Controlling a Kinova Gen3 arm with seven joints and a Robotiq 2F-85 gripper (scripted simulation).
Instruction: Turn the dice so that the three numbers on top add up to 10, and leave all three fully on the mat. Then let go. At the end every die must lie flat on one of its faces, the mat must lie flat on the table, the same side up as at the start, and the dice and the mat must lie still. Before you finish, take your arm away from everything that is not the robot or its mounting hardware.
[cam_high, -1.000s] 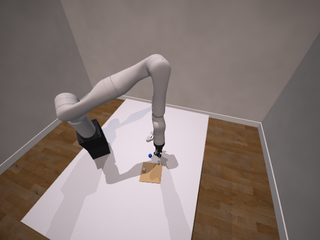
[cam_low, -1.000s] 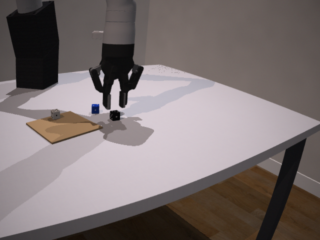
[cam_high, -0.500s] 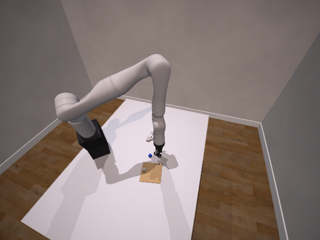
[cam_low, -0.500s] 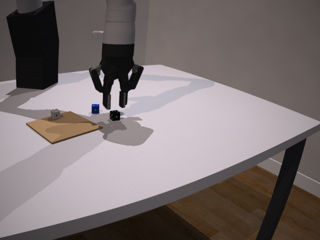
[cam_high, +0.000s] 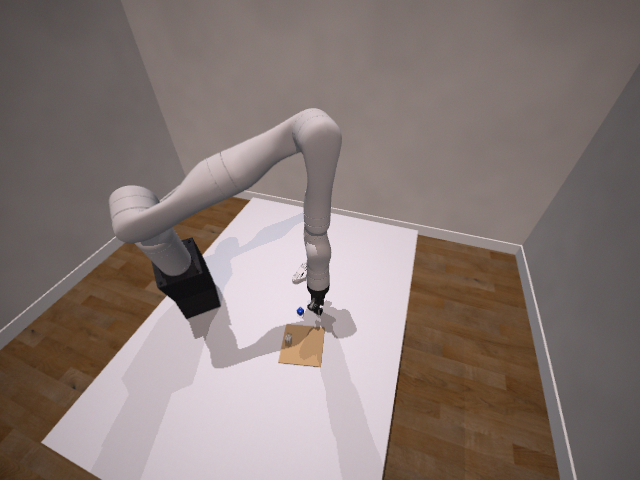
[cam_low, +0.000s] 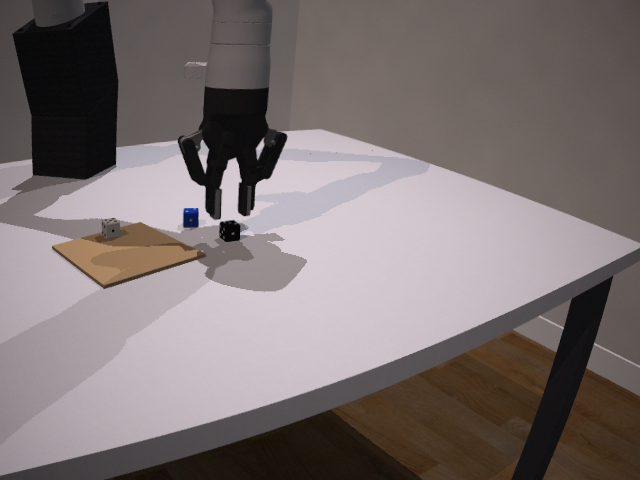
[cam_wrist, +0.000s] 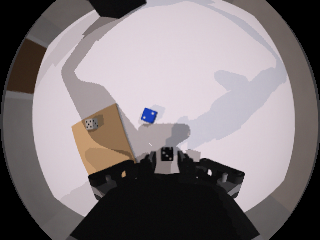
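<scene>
Right now the black die is 4 cm below my hand. The rest, counted from my hand: blue die (7 cm behind, 4 cm below, 2 cm to the right); then white die (14 cm to the right, 6 cm behind, 3 cm below); then tan mat (14 cm to the right, 4 cm below, 1 cm behind).
</scene>
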